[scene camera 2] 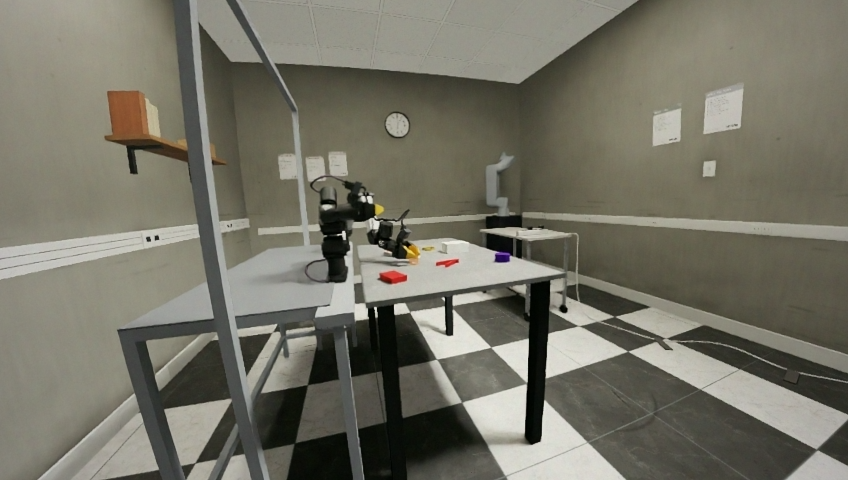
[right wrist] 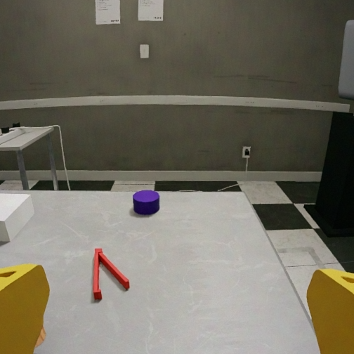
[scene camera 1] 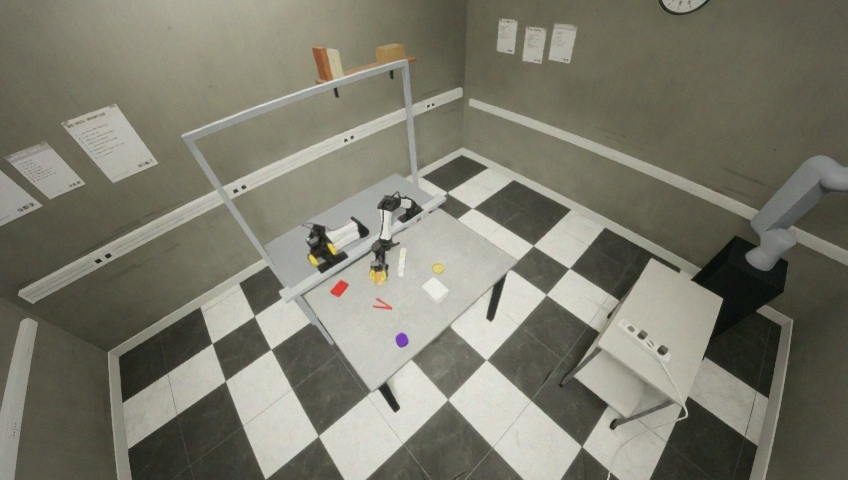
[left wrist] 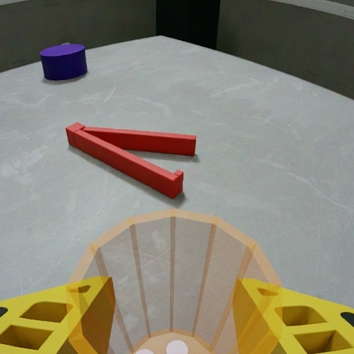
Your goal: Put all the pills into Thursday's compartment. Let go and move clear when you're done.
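Pixels of known places: left gripper, fingertip midpoint: (scene camera 2: 417, 255) (scene camera 1: 378, 281); right gripper, fingertip midpoint: (scene camera 2: 382, 209) (scene camera 1: 326, 259); left arm's base at its link origin: (scene camera 1: 410, 214); right arm's base at its link origin: (scene camera 2: 338, 275) (scene camera 1: 332, 262).
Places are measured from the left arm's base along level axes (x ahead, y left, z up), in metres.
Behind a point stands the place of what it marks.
Observation:
A translucent orange cup (scene camera 1: 379, 281) @[x 0.323, y -0.514, z 0.027 m] (scene camera 2: 414, 261) @[x 0.301, y -0.527, z -0.001 m] (left wrist: 173, 214) stands upright at the left gripper. Pale round pills (left wrist: 177, 347) lie at its bottom; the lower part of the cup is cut off in the left wrist view. My left gripper (scene camera 1: 378, 275) @[x 0.318, y -0.520, z 0.024 m] (scene camera 2: 411, 252) @[x 0.318, y -0.520, z 0.024 m] (left wrist: 173, 290) is shut on the cup, one yellow finger against each side. A white strip-shaped pill organizer (scene camera 1: 402, 261) @[x 0.278, y -0.311, z -0.011 m] lies on the table to the right of the left gripper in scene camera 1; its day labels are too small to read. My right gripper (scene camera 1: 321, 254) @[x 0.153, y -0.695, z 0.237 m] (scene camera 2: 379, 209) @[x 0.153, y -0.695, z 0.237 m] (right wrist: 178, 284) is open and empty near its base.
A red block (scene camera 1: 339, 288) @[x 0.182, y -0.706, z 0.003 m] (scene camera 2: 393, 277) @[x 0.170, y -0.746, z 0.002 m], a red V-shaped piece (left wrist: 130, 162) (right wrist: 97, 275), a purple cylinder (scene camera 1: 401, 339) @[x 0.672, y -0.642, z 0.016 m] (scene camera 2: 502, 256) @[x 0.653, y -0.666, z 0.011 m] (left wrist: 64, 64) (right wrist: 146, 203), a white box (scene camera 1: 435, 289) @[x 0.587, y -0.327, z 0.032 m] (scene camera 2: 455, 246) @[x 0.565, y -0.368, z 0.018 m] and a yellow disc (scene camera 1: 437, 268) @[x 0.465, y -0.193, z -0.017 m] are on the table.

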